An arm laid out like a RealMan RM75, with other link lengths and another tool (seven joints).
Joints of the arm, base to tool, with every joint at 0 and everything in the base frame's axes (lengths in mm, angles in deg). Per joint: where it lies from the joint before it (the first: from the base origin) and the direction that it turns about. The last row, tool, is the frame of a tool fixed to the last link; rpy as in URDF.
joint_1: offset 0 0 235.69 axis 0 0 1
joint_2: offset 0 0 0 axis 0 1 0
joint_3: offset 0 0 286.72 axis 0 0 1
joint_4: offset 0 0 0 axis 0 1 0
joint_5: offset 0 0 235.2 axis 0 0 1
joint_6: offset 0 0 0 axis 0 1 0
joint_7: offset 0 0 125.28 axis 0 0 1
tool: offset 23 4 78 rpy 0 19.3 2.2
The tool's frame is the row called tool.
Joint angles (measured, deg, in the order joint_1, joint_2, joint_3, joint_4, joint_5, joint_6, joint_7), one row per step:
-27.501 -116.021 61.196 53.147 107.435 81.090 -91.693
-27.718 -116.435 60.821 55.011 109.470 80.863 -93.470
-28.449 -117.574 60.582 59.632 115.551 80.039 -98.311
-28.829 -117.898 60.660 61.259 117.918 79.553 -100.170
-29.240 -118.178 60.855 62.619 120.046 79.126 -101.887
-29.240 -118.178 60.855 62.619 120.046 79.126 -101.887
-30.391 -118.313 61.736 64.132 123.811 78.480 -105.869
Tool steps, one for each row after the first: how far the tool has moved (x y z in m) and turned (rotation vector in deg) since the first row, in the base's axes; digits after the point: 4 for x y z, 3 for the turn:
0.0025 0.0033 0.0013 0.341 1.353 0.372
0.0075 0.0115 0.0016 1.021 5.758 1.581
0.0091 0.0155 0.0023 1.519 7.608 2.090
0.0109 0.0192 0.0025 1.922 9.267 2.547
0.0109 0.0192 0.0025 1.922 9.267 2.547
0.0135 0.0260 0.0011 1.917 12.178 4.162

